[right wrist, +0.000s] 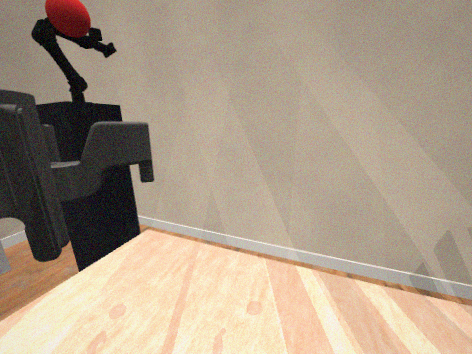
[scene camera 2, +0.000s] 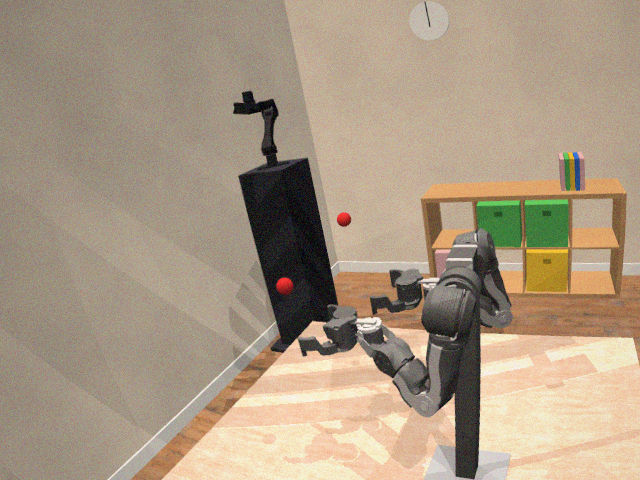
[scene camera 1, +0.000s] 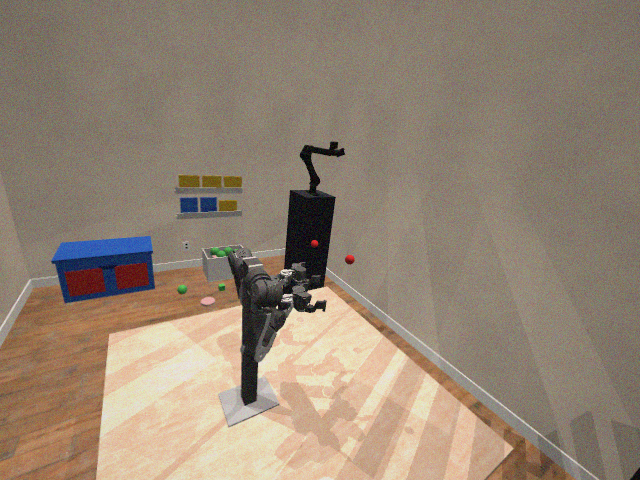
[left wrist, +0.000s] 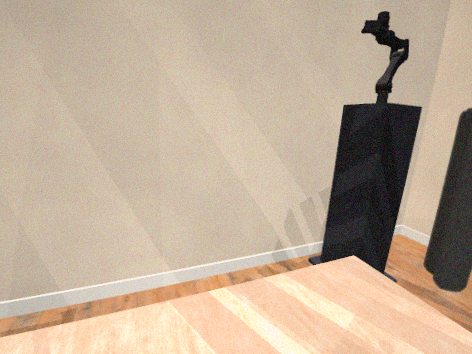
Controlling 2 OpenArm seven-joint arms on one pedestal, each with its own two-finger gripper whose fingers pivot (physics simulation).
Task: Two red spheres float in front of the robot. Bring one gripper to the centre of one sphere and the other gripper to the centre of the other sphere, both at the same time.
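One red sphere (scene camera 1: 314, 243) (scene camera 2: 284, 285) floats in front of the black pillar. The other red sphere (scene camera 1: 349, 259) (scene camera 2: 343, 219) floats against the wall. A red sphere (right wrist: 68, 17) shows at the upper left in the right wrist view; I cannot tell which. My left gripper (scene camera 1: 310, 274) (scene camera 2: 316, 328) is open and empty, below the first sphere and apart from it. My right gripper (scene camera 1: 316, 298) (scene camera 2: 383, 289) is open and empty, lower than the second sphere and well apart from it. Neither sphere shows in the left wrist view.
The tall black pillar (scene camera 1: 310, 227) (scene camera 2: 273, 222) (left wrist: 367, 180) (right wrist: 100, 230) bears a black arm (scene camera 1: 311, 167) (scene camera 2: 268, 129) (left wrist: 390, 72) (right wrist: 60, 62). A blue chest (scene camera 1: 105, 249) and a white bin (scene camera 1: 216, 268) stand behind. A wooden shelf (scene camera 2: 516, 190) stands at the right in scene camera 2.
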